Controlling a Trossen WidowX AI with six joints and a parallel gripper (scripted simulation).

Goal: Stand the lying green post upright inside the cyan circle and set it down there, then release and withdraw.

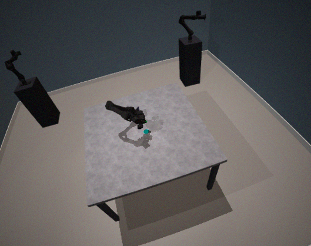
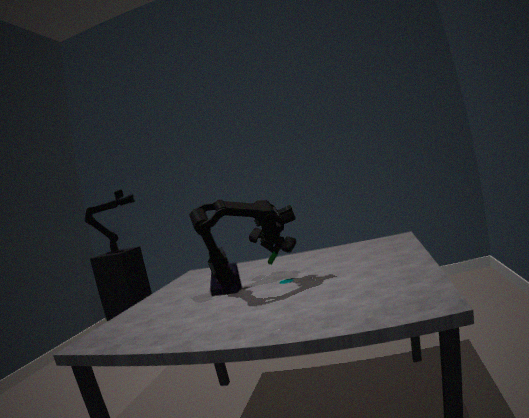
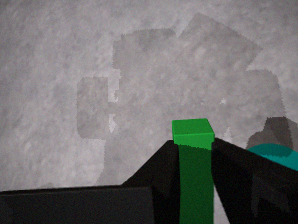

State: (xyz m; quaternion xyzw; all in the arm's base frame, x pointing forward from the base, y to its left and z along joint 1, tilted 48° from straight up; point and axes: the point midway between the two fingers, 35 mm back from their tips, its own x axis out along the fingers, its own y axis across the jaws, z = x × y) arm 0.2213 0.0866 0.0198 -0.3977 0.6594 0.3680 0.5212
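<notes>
Now: gripper tip 30 mm short of the cyan circle, 20 mm to the left of it and 120 mm above it. Round my gripper tip: green post: 10 mm behind, 20 mm to the right, 10 mm below.
</notes>
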